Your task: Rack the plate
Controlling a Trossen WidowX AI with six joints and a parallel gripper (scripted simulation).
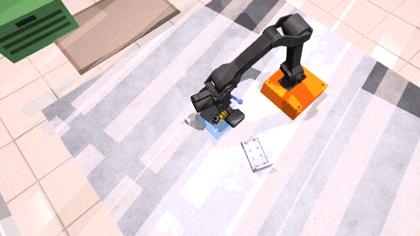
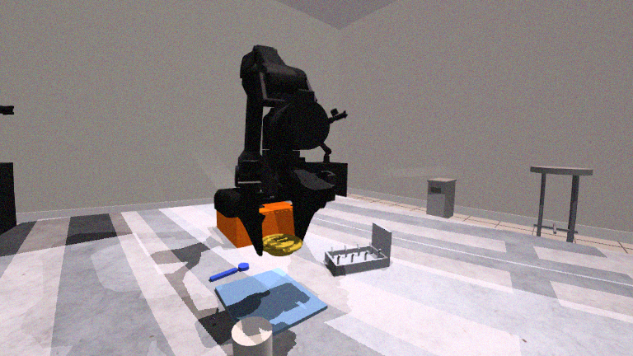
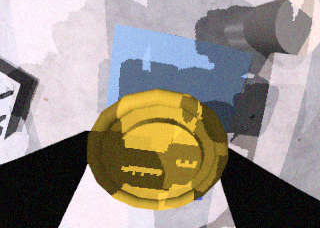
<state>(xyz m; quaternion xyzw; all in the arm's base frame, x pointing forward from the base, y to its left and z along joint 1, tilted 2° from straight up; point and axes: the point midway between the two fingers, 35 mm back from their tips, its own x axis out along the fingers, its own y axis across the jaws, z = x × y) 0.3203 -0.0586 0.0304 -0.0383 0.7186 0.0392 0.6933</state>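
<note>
Right now the grey dish rack is 30 mm behind my gripper tip, 200 mm to the left of it and 70 mm below it. Also, from my gripper tip: blue spoon 130 mm behind, 40 mm to the right, 90 mm below; then yellow plate 10 mm above; then white cylinder 90 mm ahead, 80 mm to the right, 70 mm below.
</note>
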